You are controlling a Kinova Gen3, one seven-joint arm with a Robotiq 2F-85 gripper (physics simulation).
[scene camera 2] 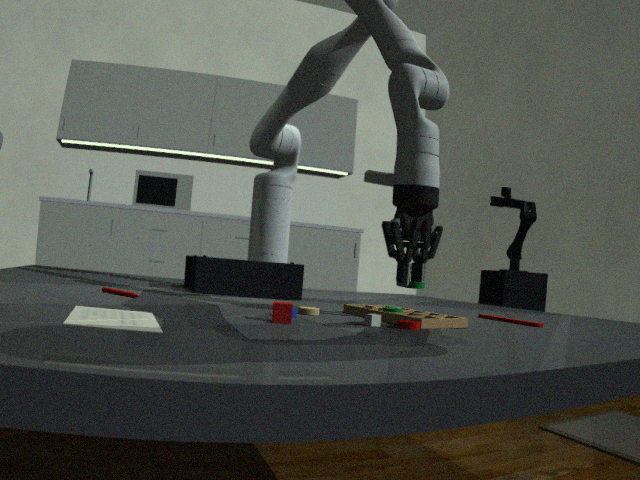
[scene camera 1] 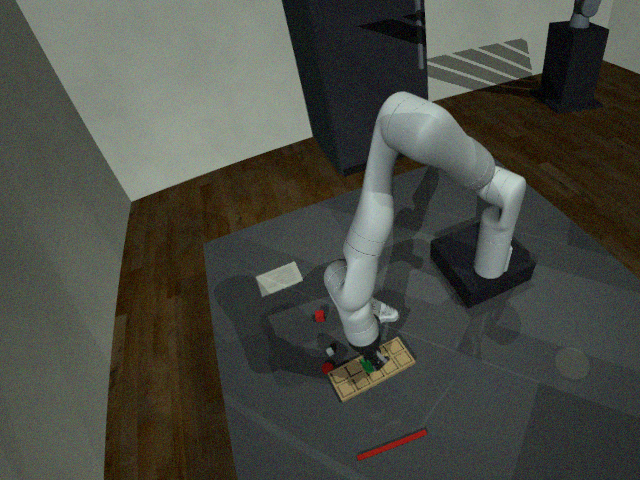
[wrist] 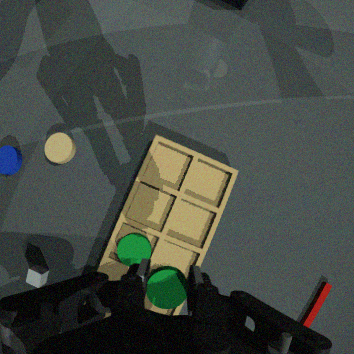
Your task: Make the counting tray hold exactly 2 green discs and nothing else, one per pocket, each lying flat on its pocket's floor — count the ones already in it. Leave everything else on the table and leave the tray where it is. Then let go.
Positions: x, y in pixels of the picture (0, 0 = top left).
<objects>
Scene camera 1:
counting tray: 350, 379
card: 287, 275, on the table
</objects>
